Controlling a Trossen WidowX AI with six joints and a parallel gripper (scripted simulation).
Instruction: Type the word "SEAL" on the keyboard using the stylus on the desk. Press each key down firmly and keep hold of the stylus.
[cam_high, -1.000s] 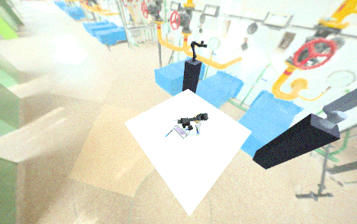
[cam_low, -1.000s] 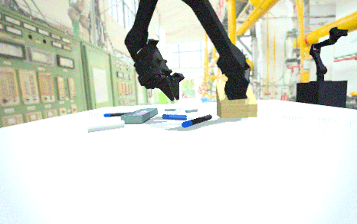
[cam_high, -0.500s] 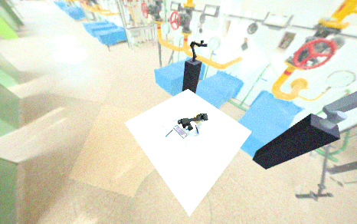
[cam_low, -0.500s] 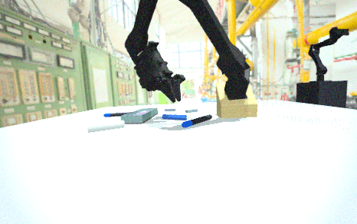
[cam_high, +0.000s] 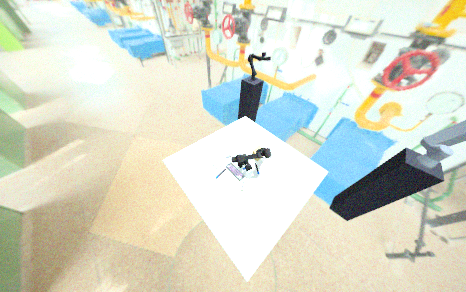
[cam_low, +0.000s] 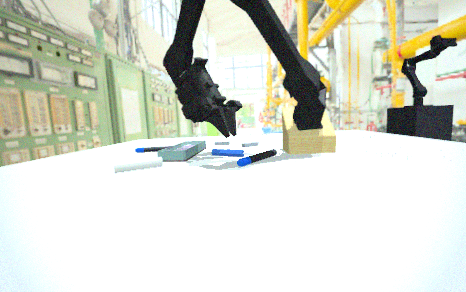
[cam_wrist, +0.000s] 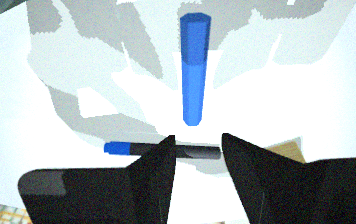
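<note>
Now: gripper tip 40 mm above the blue stylus, 10 mm to the right of it and 10 mm past it. The rest, counted from my gripper tip: S key (120 mm ahead, 70 mm to the right, 40 mm below); white cylinder (200 mm ahead, 100 mm to the left, 40 mm below); grey piece (180 mm to the right, 60 mm behind, 50 mm below).
</note>
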